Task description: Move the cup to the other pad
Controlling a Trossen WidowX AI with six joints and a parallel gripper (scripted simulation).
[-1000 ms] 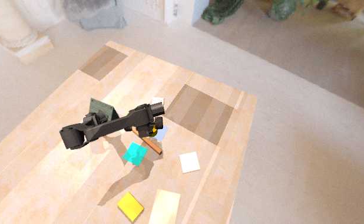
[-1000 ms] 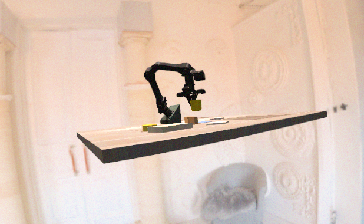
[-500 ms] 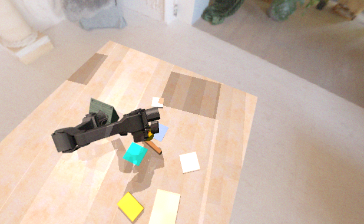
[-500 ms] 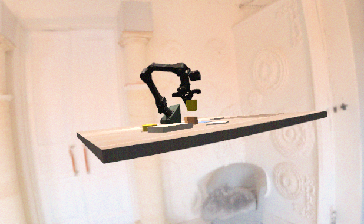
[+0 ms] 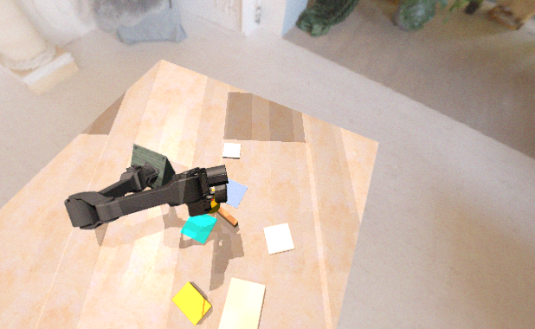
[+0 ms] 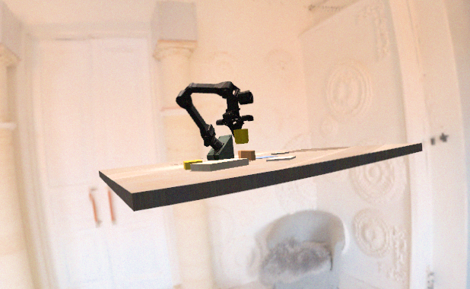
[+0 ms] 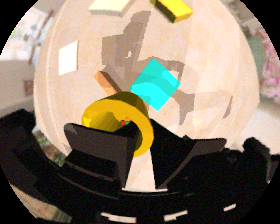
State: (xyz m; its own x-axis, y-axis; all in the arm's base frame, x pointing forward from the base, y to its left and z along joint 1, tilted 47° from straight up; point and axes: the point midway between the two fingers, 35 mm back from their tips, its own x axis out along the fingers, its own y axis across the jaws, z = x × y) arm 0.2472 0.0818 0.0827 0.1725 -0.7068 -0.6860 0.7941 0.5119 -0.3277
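Right now my gripper tip is 10 mm short of the cyan pad, 60 mm to the left of it and 120 mm above it. The rest, counted from my gripper tip: wooden bar: 20 mm ahead, 30 mm to the left, 100 mm below; then pale blue pad: 30 mm ahead, 120 mm to the left, 120 mm below; then cup: 20 mm ahead, 20 mm to the left.
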